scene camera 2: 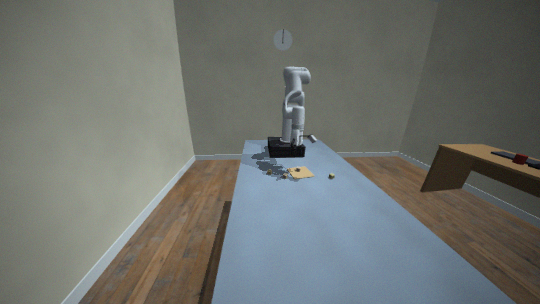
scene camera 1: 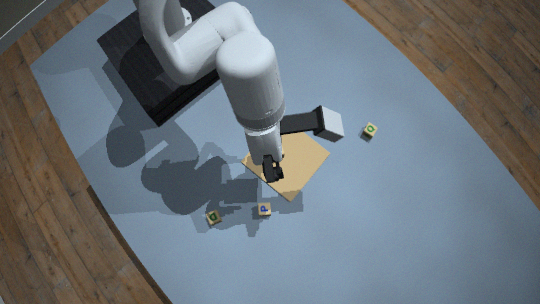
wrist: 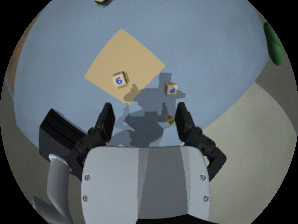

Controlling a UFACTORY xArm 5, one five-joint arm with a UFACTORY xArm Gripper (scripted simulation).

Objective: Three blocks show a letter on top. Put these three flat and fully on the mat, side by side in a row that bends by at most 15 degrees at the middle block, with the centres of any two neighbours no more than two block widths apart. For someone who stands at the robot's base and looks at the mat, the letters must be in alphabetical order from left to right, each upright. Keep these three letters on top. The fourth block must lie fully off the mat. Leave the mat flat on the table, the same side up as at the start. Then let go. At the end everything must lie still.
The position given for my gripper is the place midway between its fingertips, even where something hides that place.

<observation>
In view: my gripper [scene camera 1: 273, 154] and a tan mat [scene camera 1: 303, 156].
The tan mat is seen too in the wrist view [wrist: 123, 52].
</observation>
